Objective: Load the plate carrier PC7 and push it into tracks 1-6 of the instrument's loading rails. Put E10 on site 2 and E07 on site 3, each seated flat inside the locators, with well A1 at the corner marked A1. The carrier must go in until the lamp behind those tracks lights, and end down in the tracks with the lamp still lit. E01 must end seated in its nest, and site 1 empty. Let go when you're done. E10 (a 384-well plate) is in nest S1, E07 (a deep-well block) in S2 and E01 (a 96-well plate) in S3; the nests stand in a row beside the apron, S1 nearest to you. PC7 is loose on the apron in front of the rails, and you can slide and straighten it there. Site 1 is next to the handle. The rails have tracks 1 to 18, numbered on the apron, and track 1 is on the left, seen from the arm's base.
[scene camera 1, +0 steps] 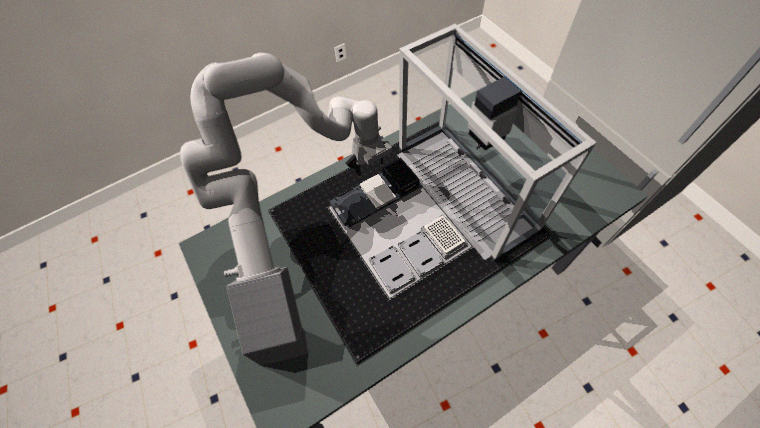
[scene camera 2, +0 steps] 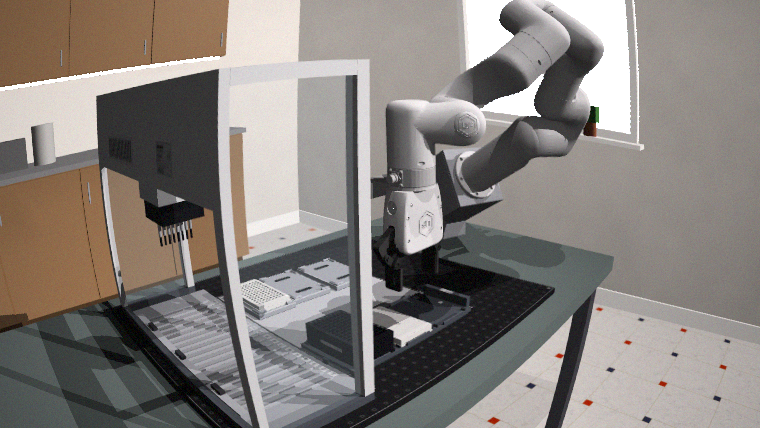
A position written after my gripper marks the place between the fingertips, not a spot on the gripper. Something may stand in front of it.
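Note:
Nest S1 (scene camera 1: pixel 394 266). Frame post (scene camera 2: pixel 361 84), also (scene camera 1: pixel 403 66). Plate carrier PC7 (scene camera 2: pixel 436 305), also (scene camera 1: pixel 352 206). White 96-well plate E01 (scene camera 1: pixel 440 230). My gripper (scene camera 2: pixel 412 280).

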